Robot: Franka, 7 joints.
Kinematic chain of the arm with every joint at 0, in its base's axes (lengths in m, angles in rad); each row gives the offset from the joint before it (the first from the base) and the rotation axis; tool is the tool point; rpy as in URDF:
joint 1: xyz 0 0 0.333 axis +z
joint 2: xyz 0 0 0 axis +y
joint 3: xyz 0 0 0.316 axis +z
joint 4: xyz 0.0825 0 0 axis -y
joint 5: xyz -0.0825 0 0.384 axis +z
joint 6: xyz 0 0 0 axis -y
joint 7: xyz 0.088 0 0 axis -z
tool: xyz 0 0 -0.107 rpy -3.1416 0 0
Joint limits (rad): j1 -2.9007..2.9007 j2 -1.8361..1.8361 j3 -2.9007..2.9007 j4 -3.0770..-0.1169 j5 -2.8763..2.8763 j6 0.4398..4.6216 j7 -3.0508..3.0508
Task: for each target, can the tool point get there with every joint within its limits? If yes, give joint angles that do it. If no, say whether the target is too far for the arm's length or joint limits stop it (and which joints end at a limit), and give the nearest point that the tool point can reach.
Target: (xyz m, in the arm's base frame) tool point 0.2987 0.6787 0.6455
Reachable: yes | joints 0.8674 0.9870 0.6708 -0.3642 0.9199 1.5873 -0.8391
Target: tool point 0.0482 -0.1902 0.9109
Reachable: yes | joints 2.2168 -1.5248 0.2941 -1.9960 -1.7652 1.7078 2.5118
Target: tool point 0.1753 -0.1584 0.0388
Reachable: yes | joints 0.1242 1.1831 -0.1357 -2.4914 1.8652 3.9853 -0.6874
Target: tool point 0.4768 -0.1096 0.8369
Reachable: yes | joints 0.9758 -0.1056 -0.8551 -1.4485 1.3202 3.6928 0.9761
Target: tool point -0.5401 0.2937 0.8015
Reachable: yes | joints 1.7075 1.1353 2.1422 -1.3849 0.8180 2.8574 -1.6048
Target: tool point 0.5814 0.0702 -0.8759
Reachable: no: too far | nearest point 0.4277 0.0516 -0.3399 | short by 0.558 m
